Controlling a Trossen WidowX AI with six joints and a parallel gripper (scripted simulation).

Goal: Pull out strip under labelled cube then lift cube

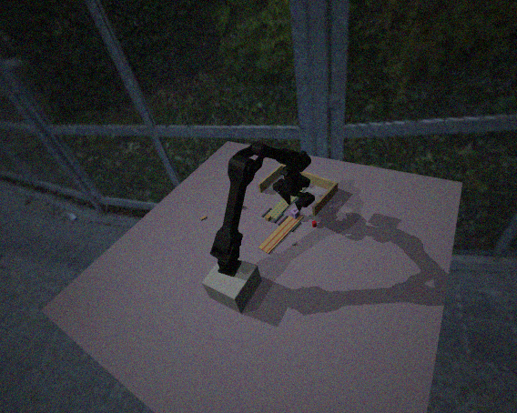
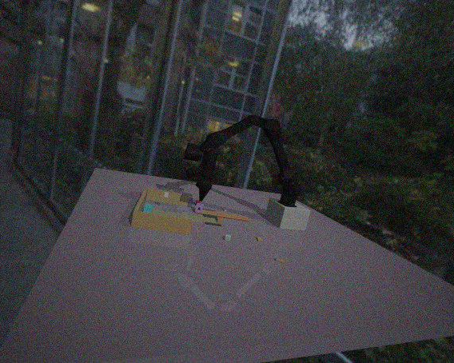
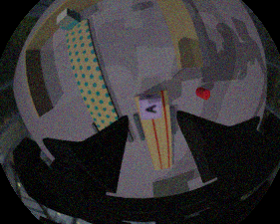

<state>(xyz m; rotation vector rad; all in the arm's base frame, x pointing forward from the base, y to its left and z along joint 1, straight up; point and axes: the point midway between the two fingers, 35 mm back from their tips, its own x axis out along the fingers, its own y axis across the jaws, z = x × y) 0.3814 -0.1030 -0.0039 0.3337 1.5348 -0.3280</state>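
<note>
Now: the pale purple labelled cube 40 mm below my gripper tip. From my gripper tip the other things lie so: small red cube 30 mm behind, 90 mm to the right, 50 mm below.
</note>
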